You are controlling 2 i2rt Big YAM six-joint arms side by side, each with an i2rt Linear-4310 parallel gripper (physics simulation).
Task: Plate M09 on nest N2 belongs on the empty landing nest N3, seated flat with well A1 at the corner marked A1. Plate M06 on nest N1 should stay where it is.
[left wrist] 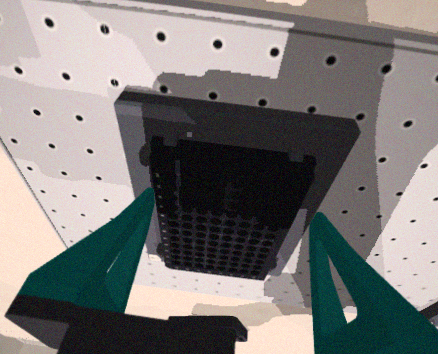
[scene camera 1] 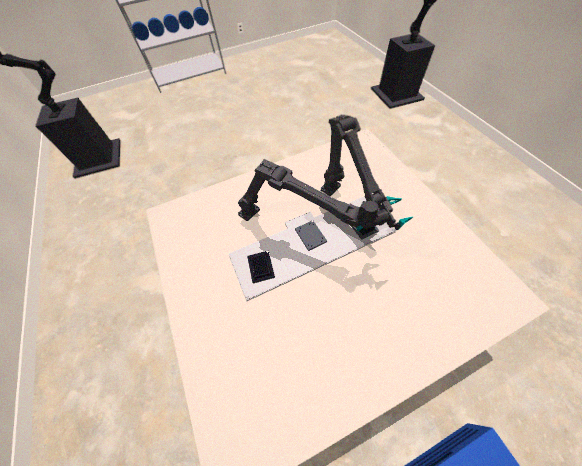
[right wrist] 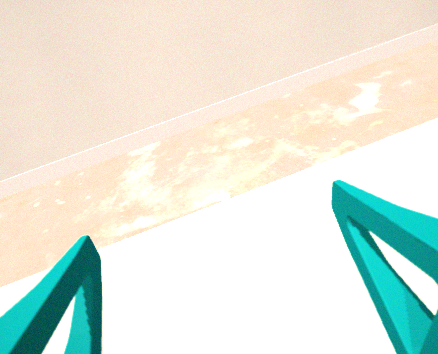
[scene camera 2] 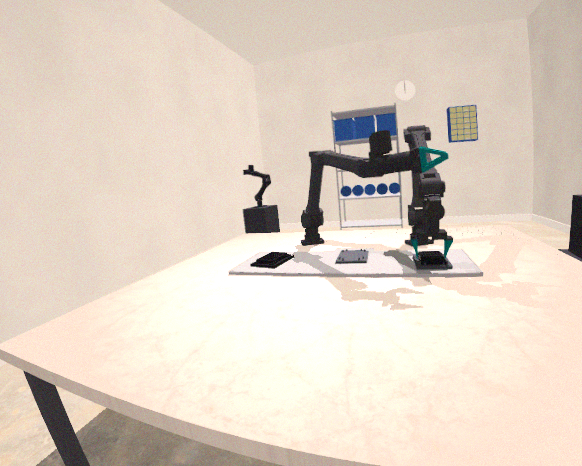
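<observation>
A black well plate [scene camera 2: 432, 258] [left wrist: 230, 200] sits on a dark grey nest [left wrist: 280, 127] at the right in scene camera 2. My left gripper [scene camera 2: 432, 255] [left wrist: 234, 206] is open, its fingertips low on either side of this plate; contact cannot be told. The other black plate [scene camera 1: 261, 266] [scene camera 2: 272, 259] sits on its nest at the left. The empty grey nest [scene camera 1: 310, 235] [scene camera 2: 353, 256] lies between them. Plate and nest labels are not readable. My right gripper [scene camera 1: 406, 209] [scene camera 2: 446, 156] [right wrist: 214, 219] is open and empty, high above the right end of the board.
The nests stand on a pale perforated board [scene camera 1: 241, 272] [scene camera 2: 385, 267] [left wrist: 75, 45] on the large table [scene camera 1: 350, 350] [scene camera 2: 300, 350]. The right arm [scene camera 1: 320, 197] [scene camera 2: 345, 162] reaches across above the board and hides much of the right-hand nest in scene camera 1.
</observation>
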